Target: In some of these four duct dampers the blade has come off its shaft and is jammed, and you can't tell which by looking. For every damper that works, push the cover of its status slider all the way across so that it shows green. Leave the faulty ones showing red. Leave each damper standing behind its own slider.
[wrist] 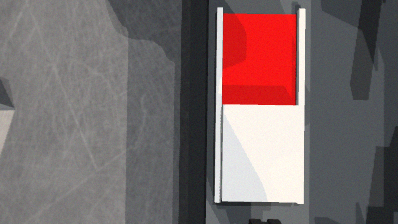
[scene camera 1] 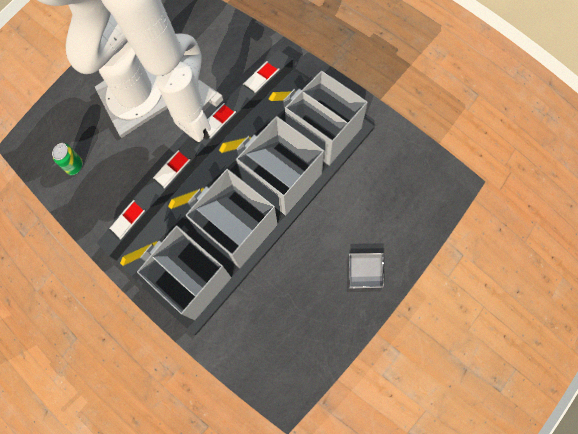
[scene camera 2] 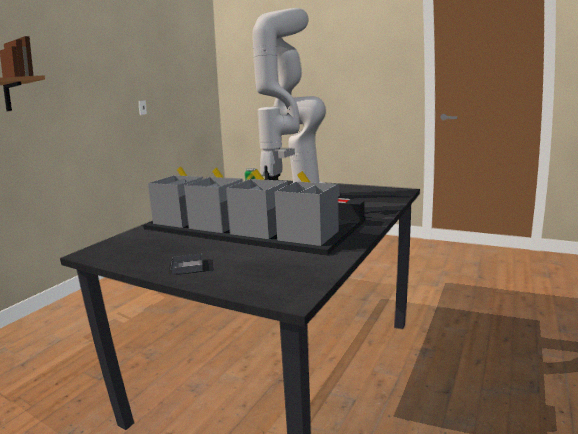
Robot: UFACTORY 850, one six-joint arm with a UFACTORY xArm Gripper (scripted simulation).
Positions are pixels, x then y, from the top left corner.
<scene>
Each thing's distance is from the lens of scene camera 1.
small tray [scene camera 1: 365,269]: 1.39 m
</scene>
